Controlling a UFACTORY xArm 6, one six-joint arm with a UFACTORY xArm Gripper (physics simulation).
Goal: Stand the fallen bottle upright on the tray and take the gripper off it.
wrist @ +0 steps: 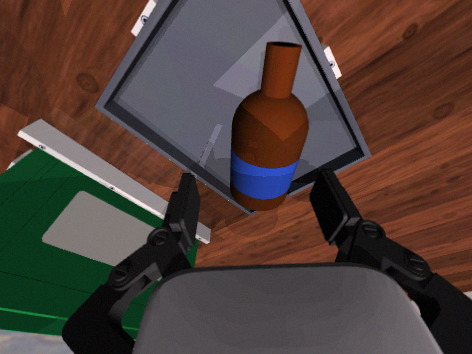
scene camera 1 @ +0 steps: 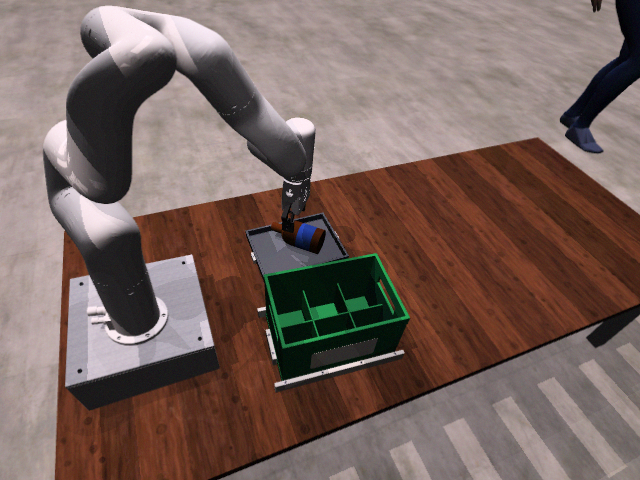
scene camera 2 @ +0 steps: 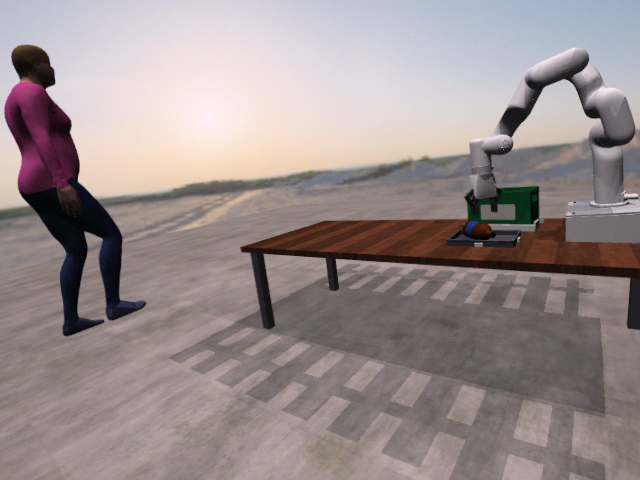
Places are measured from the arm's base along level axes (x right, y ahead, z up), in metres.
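Where they show: gripper, between the fingertips: (wrist: 255, 184) (scene camera 1: 293, 220) (scene camera 2: 484, 213); arm's base, origin of its link: (scene camera 1: 137, 320) (scene camera 2: 609, 204).
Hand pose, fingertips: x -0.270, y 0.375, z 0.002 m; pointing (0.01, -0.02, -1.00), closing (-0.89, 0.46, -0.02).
Note:
Things, the pixels of their centre, and the offset from my fingertips.
- brown bottle, middle of its body: (wrist: 267, 136) (scene camera 1: 296, 233) (scene camera 2: 481, 231) dz -0.071, dx -0.014, dy +0.011 m
- grey tray, middle of its body: (wrist: 246, 128) (scene camera 1: 296, 245) (scene camera 2: 484, 237) dz -0.101, dx +0.006, dy +0.008 m
- green crate, middle of its body: (wrist: 89, 257) (scene camera 1: 331, 317) (scene camera 2: 503, 208) dz -0.026, dx +0.304, dy +0.048 m
A brown bottle (scene camera 1: 302, 236) (scene camera 2: 478, 230) (wrist: 269, 135) with a blue band lies on its side on the grey tray (scene camera 1: 279, 259) (scene camera 2: 496, 244) (wrist: 165, 82). In the wrist view its neck points to the top and its base lies near a tray corner. My gripper (scene camera 1: 289, 222) (scene camera 2: 483, 208) (wrist: 255, 184) is open and empty. It is above the bottle, with a gap between its fingertips and the bottle in scene camera 2. In the wrist view the fingers stand wide, one to each side of the bottle's base end.
A green crate (scene camera 1: 336, 338) (scene camera 2: 527, 204) (wrist: 30, 215) with compartments stands beside the tray, with white rails (scene camera 1: 338, 369) (wrist: 100, 177) at its foot. The arm's base block (scene camera 1: 175, 304) (scene camera 2: 594, 224) is on the table. A person (scene camera 2: 49, 149) stands beyond the table's far end.

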